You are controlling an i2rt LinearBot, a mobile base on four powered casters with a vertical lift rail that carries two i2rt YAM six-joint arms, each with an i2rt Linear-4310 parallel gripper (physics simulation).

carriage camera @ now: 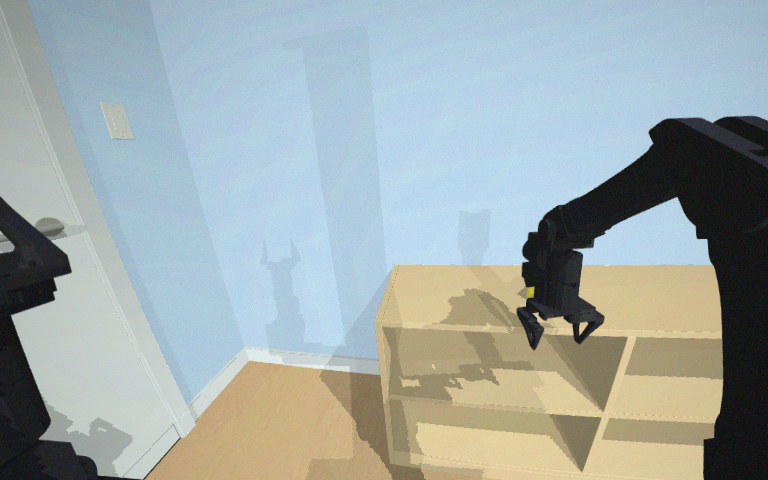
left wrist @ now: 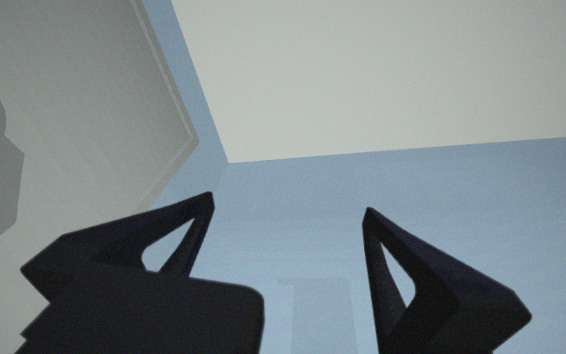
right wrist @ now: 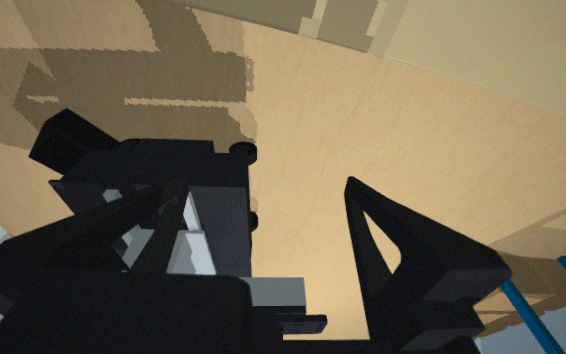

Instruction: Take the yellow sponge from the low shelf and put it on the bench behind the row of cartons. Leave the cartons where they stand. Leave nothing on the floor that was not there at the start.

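Frame: origin at the left arm's base, x up, y ahead, z left, level; metres.
Seen in the pictures: left gripper, fingertip midpoint: (left wrist: 286,207); right gripper, fingertip midpoint: (carriage camera: 555,345) (right wrist: 266,183); right arm's base, origin of the base link: (right wrist: 263,322).
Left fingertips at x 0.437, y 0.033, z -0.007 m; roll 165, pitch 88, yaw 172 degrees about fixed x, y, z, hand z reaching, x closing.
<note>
A point is followed by its place in that frame.
A small patch of the yellow sponge (carriage camera: 530,292) {z -0.672, x 0.030, y 0.519 m} shows in the carriage camera on top of the low wooden shelf (carriage camera: 651,289) {z -1.039, x 0.005, y 0.528 m}; the right wrist hides the rest of it. My right gripper (carriage camera: 556,345) {z -0.624, x 0.018, y 0.328 m} (right wrist: 266,183) {z -0.624, x 0.018, y 0.328 m} is open and empty, pointing down; in the carriage camera its fingers overlap the shelf's front top edge. My left gripper (left wrist: 286,207) {z -0.007, x 0.437, y 0.033 m} is open and empty in the left wrist view, facing the blue wall and ceiling. The bench and the cartons do not show in these views.
A white door (carriage camera: 84,316) {z 0.638, x 0.044, y 0.478 m} with a handle stands at the left of the carriage camera. The blue wall (carriage camera: 254,141) {z 0.227, x 0.519, y 0.946 m} rises behind the shelf. The right wrist view shows my wheeled base (right wrist: 225,210) {z -0.505, x -0.306, y -0.083 m}, the wood floor (right wrist: 310,125) {z -0.771, x -0.605, y 0.038 m} and a blue bar (right wrist: 530,315) {z -2.042, x -0.194, y -0.788 m} at lower right.
</note>
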